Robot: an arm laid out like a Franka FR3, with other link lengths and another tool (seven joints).
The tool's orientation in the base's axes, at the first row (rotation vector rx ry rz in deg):
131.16, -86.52, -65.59
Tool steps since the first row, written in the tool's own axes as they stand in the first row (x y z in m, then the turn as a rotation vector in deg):
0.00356, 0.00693, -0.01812, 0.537, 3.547, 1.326
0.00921, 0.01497, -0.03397, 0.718, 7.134, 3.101
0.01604, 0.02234, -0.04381, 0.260, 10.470, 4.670
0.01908, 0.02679, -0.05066, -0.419, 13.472, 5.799
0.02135, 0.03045, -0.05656, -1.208, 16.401, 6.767
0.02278, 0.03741, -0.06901, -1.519, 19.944, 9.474
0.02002, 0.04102, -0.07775, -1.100, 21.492, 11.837
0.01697, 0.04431, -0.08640, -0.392, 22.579, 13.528
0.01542, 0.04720, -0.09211, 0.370, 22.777, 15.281
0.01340, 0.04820, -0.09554, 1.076, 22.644, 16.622
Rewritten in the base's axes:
0.00798, -0.01096, 0.01432, -3.318, -1.787, 0.654
0.01405, -0.02362, 0.02660, -7.035, -3.177, 1.198
0.01676, -0.03540, 0.03379, -10.559, -3.963, 2.075
0.01880, -0.04183, 0.03930, -13.589, -4.519, 3.195
0.02061, -0.04700, 0.04414, -16.481, -4.990, 4.443
0.02434, -0.05472, 0.05563, -20.891, -5.703, 4.568
0.02714, -0.05636, 0.06493, -23.508, -6.178, 3.527
0.03005, -0.05758, 0.07415, -25.287, -6.851, 2.567
0.03154, -0.05912, 0.08038, -26.465, -7.134, 1.075
0.03276, -0.05877, 0.08428, -27.140, -7.319, -0.276

